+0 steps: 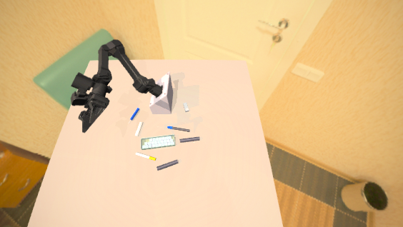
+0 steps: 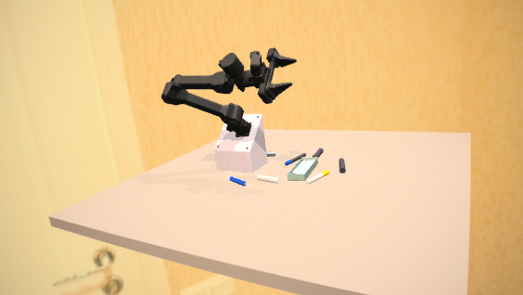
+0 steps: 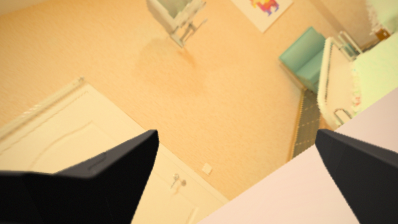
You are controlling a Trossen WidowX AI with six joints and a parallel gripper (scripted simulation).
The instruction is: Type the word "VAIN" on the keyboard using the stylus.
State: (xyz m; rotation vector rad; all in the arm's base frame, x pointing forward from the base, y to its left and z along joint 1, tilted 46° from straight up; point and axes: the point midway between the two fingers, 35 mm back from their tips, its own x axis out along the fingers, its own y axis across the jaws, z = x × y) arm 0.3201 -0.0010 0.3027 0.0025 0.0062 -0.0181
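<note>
The blue stylus lies 250 mm behind my gripper tip, 20 mm to the left of it and 390 mm below it. The rest, counted from my gripper tip: white stick: 170 mm behind, 70 mm to the left, 390 mm below; then blue-tipped grey pen: 160 mm behind, 290 mm to the left, 390 mm below; then yellow-tipped white pen: 10 mm ahead, 130 mm to the left, 390 mm below.
</note>
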